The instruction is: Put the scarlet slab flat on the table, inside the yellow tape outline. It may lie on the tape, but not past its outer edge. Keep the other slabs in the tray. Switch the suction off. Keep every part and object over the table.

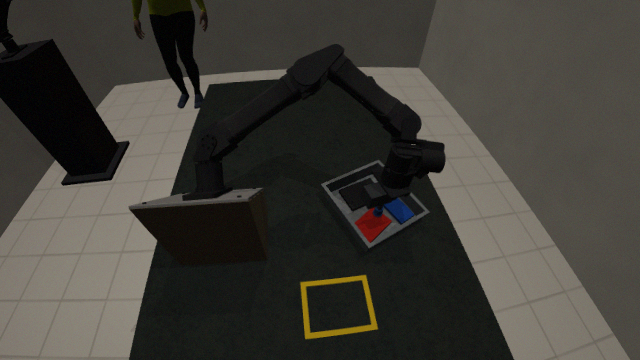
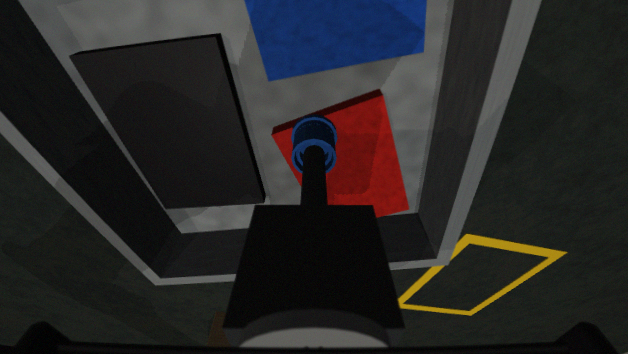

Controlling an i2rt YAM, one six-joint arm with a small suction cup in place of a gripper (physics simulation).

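Seen in the pictures: end effector, tool point: (image 1: pixel 377 213) (image 2: pixel 314 135); arm's base, origin of the base link: (image 1: pixel 211 194).
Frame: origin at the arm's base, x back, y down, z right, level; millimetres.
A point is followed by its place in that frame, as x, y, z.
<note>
The scarlet slab (image 1: pixel 372 227) @(-409, 162, 47) (image 2: pixel 352 155) @(-429, 162, 31) lies in the near corner of the grey tray (image 1: pixel 342 214) @(-331, 152, -3) (image 2: pixel 495 85) @(-502, 125, 67). A blue slab (image 1: pixel 400 211) @(-512, 163, 6) (image 2: pixel 345 35) @(-498, 163, 4) and a black slab (image 1: pixel 354 195) @(-386, 163, -75) (image 2: pixel 170 130) @(-420, 163, -89) also lie in the tray. My suction cup (image 1: pixel 378 212) (image 2: pixel 314 145) @(-438, 162, 2) is over the scarlet slab, close to its edge nearest the blue slab; I cannot tell whether it touches the surface. The cup is open, with no slab lifted. The yellow tape outline (image 1: pixel 371 304) (image 2: pixel 435 280) is on the table, apart from the tray.
The arm's base stands on a wooden box (image 1: pixel 210 232) @(-4, 14, 95) at the left of the dark table (image 1: pixel 230 310) @(-12, 175, 222). A dark pedestal (image 1: pixel 55 105) stands on the floor at the left. A person (image 1: pixel 175 45) stands behind the table's far left edge.
</note>
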